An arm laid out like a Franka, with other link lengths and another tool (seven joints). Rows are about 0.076 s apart.
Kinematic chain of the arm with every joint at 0, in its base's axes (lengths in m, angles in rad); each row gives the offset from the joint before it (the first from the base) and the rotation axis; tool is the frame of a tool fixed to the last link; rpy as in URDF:
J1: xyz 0 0 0.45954 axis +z
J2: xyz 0 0 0 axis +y
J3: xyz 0 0 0.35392 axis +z
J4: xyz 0.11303 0 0 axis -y
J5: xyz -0.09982 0 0.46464 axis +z
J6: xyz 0 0 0 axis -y
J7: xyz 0.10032 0 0 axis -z
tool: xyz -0.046 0.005 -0.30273 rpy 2.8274 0 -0.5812
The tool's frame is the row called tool.
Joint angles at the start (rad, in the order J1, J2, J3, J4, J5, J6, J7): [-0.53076 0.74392 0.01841 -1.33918 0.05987 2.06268 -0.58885]
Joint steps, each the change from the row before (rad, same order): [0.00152 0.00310 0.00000 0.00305 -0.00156 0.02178 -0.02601]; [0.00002 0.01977 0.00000 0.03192 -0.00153 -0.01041 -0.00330]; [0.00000 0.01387 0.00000 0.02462 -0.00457 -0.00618 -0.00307]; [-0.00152 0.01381 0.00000 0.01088 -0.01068 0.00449 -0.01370]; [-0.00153 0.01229 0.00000 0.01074 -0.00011 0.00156 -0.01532]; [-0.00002 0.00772 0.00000 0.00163 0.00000 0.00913 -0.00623]
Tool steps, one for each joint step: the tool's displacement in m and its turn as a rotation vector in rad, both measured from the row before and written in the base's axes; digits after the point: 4 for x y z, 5 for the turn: [0.0065 -0.0042 0.0001 -0.01303 -0.01946 0.02681]; [0.0048 -0.0033 -0.0008 -0.00167 -0.00133 0.00431]; [0.0040 -0.0037 0.0007 -0.00558 -0.00235 0.00529]; [0.0002 -0.0052 -0.0058 -0.00939 0.00262 0.01681]; [0.0009 -0.0028 -0.0048 -0.00048 -0.00061 0.01360]; [0.0011 -0.0010 -0.0052 -0.00179 -0.00282 0.00573]
